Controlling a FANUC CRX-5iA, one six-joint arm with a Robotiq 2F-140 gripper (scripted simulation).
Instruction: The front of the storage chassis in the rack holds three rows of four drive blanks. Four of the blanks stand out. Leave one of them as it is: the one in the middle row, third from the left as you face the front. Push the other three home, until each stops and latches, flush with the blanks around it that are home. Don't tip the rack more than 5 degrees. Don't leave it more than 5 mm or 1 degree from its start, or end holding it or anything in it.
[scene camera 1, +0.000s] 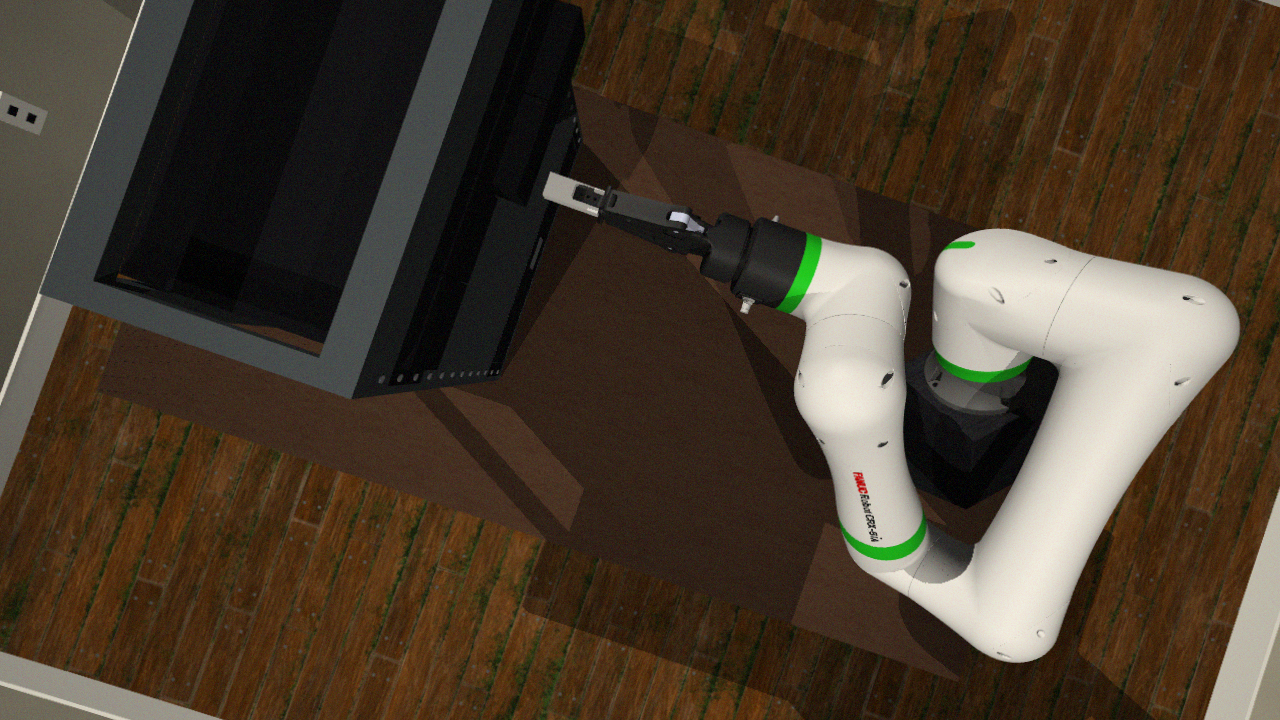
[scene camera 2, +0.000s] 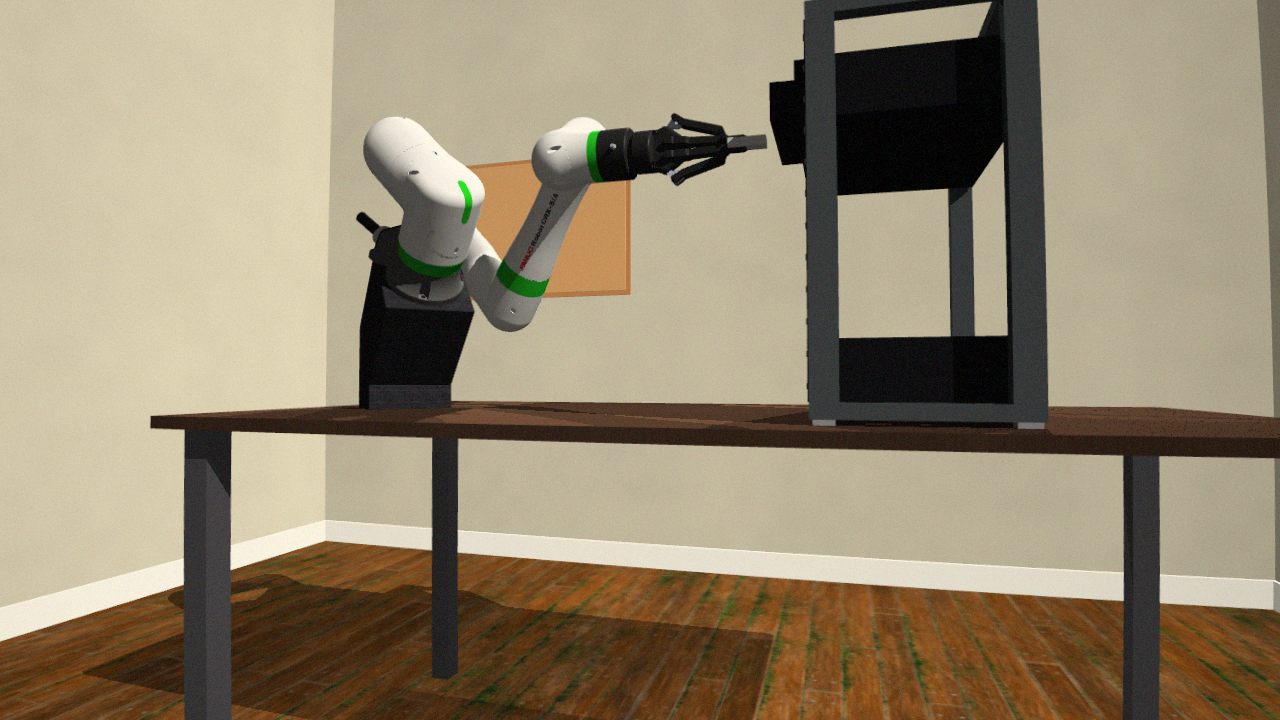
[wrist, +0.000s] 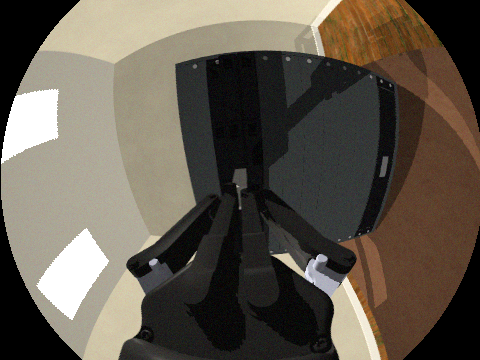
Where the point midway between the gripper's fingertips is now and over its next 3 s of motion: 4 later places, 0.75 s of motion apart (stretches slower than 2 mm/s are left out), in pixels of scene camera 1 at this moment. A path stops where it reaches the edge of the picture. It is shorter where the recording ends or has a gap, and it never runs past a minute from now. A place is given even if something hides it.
My gripper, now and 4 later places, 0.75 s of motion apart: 547, 185; 571, 171; 544, 162; 533, 159; 523, 156
